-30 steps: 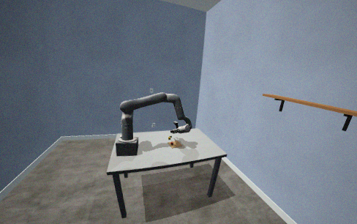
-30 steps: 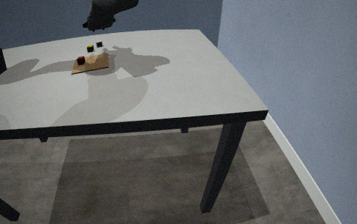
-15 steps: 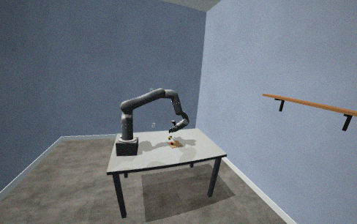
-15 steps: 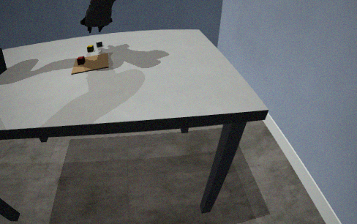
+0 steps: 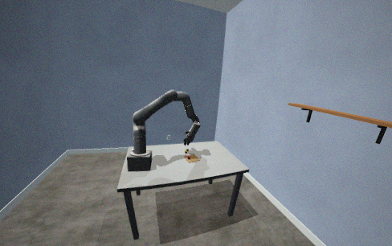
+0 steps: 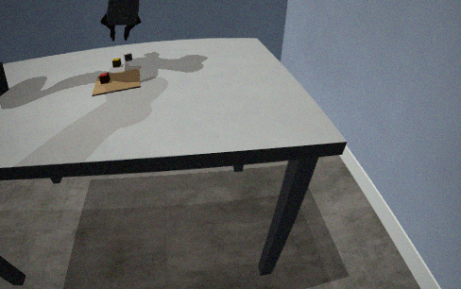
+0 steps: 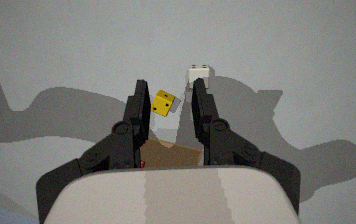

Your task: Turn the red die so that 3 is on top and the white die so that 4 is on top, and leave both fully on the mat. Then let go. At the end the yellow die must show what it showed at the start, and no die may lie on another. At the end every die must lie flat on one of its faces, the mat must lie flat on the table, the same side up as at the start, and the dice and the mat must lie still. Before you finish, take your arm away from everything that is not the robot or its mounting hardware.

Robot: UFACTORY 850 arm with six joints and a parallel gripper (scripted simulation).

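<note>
My hand is 20 mm short of the white die, 10 mm to the right of it and 90 mm above it. Also, from my hand: tan mat 50 mm ahead, 180 mm to the right, 100 mm below; red die 10 mm ahead, 190 mm to the right, 90 mm below; yellow die 10 mm behind, 50 mm to the right, 90 mm below.
</note>
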